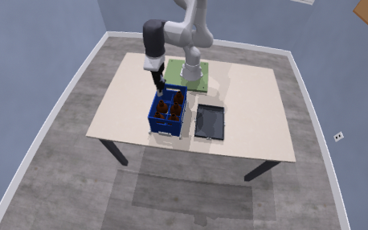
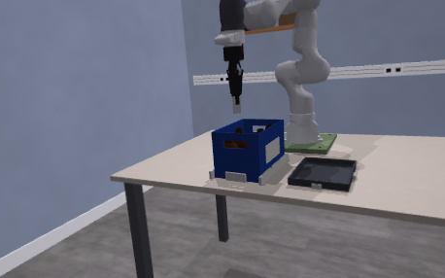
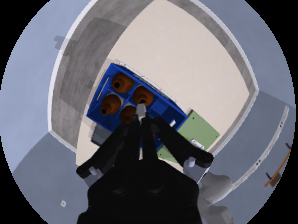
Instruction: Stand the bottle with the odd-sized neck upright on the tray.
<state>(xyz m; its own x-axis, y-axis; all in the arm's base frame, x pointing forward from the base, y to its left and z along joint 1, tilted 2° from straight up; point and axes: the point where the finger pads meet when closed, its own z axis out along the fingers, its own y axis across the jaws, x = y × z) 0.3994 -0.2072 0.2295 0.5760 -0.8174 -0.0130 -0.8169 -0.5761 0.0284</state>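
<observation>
Now: the blue crate 50 mm to the left of my hand and 170 mm below it. The rest, counted from my hand: dark tray (40 mm ahead, 320 mm to the left, 240 mm below); bottle (80 mm behind, 110 mm to the left, 170 mm below).
</observation>
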